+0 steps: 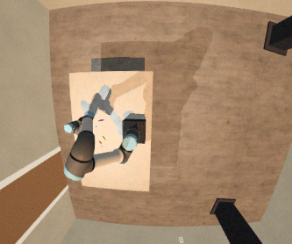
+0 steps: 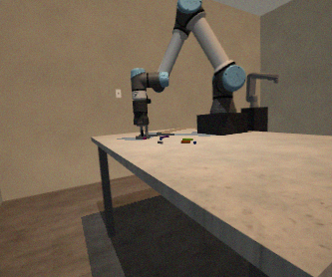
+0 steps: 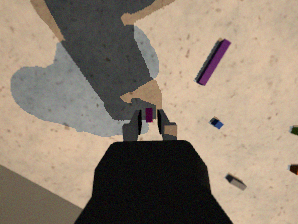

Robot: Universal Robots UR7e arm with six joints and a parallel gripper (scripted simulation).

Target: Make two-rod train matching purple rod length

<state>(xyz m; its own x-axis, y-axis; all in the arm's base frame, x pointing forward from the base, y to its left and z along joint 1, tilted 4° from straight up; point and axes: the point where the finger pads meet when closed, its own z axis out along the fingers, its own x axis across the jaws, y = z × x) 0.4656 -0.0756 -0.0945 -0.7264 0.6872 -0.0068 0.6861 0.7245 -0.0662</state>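
Now: hand 30 mm above the magenta rod. Round my hand: grey rod: 190 mm to the left, 30 mm below, 20 mm behind; then lime rod: 200 mm to the left, 160 mm behind, 30 mm below; then purple rod: 110 mm behind, 30 mm below, 10 mm to the left.
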